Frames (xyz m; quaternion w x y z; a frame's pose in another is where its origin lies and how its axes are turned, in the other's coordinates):
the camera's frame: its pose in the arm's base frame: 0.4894 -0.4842 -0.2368 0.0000 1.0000 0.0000 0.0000
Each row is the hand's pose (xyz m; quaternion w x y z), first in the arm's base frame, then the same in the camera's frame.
Working: the arm's base frame: its pose in the camera's frame: -0.4894 -0.4842 -0.2368 0.0000 1.0000 0.0000 0.0000

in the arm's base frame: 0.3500 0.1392 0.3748 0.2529 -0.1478 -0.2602 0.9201
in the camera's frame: -0.1394 -0.6234 -0.6116 0.1478 0.2529 -0.9201 -0.2602
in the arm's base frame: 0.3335 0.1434 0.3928 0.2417 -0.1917 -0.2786 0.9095
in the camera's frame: -0.1559 -0.6276 -0.6296 0.1917 0.2417 -0.9095 -0.2786
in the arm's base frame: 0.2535 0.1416 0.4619 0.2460 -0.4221 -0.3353 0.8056
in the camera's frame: -0.2359 -0.6258 -0.6987 0.4221 0.2460 -0.8056 -0.3353
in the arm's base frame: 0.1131 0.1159 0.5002 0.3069 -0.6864 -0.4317 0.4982
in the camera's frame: -0.3763 -0.6001 -0.7370 0.6864 0.3069 -0.4982 -0.4317
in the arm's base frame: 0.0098 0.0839 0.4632 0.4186 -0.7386 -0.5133 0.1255
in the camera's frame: -0.4796 -0.5681 -0.7000 0.7386 0.4186 -0.1255 -0.5133
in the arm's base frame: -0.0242 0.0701 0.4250 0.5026 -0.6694 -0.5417 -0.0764
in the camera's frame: -0.5136 -0.5543 -0.6618 0.6694 0.5026 0.0764 -0.5417
